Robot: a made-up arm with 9 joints.
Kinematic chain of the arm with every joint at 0, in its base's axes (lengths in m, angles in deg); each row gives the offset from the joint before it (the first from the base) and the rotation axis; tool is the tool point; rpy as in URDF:
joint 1: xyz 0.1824 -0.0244 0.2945 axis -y
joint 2: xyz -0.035 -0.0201 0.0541 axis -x
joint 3: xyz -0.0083 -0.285 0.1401 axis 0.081 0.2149 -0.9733
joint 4: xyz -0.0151 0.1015 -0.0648 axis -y
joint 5: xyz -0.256 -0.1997 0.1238 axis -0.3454 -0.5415 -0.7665
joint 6: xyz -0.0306 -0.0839 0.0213 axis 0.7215 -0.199 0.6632
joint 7: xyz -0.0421 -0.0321 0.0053 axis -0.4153 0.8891 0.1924
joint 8: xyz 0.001 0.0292 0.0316 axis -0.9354 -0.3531 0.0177
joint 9: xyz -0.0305 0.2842 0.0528 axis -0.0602 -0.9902 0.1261
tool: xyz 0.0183 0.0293 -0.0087 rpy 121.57 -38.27 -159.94
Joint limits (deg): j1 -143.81..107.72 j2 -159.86..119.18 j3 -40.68..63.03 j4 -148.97..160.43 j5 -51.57..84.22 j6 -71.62..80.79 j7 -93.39..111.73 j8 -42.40..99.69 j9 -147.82..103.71
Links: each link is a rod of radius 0.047 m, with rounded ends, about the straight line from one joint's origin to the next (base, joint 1, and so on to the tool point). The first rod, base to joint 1, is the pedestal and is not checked.
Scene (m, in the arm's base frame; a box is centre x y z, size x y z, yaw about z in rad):
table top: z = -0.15
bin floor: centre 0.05 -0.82 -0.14 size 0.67 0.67 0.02 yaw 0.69
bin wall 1: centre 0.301 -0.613 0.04 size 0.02 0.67 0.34 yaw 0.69
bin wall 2: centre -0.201 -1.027 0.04 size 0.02 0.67 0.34 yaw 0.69
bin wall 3: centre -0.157 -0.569 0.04 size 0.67 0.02 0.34 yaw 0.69
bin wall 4: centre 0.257 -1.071 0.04 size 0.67 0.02 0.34 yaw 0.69
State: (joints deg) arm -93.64 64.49 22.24 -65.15 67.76 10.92 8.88 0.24 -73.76
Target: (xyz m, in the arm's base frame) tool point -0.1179 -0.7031 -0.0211
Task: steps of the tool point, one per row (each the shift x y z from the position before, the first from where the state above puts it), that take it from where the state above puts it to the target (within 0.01 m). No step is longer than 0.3 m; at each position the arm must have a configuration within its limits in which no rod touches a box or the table.
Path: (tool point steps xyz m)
1: -0.0156 0.0458 0.1217
2: -0.0478 0.0172 0.1504
3: -0.0900 -0.0301 0.1573
4: -0.1309 -0.0888 0.1306
5: -0.1542 -0.1460 0.0681
6: -0.1448 -0.1864 -0.0206
7: -0.0948 -0.1966 -0.1147
8: -0.0098 -0.1694 -0.1869
9: 0.0905 -0.1058 -0.2149
10: -0.0206 -0.0168 -0.1781
11: 0.0206 0.0169 -0.1866

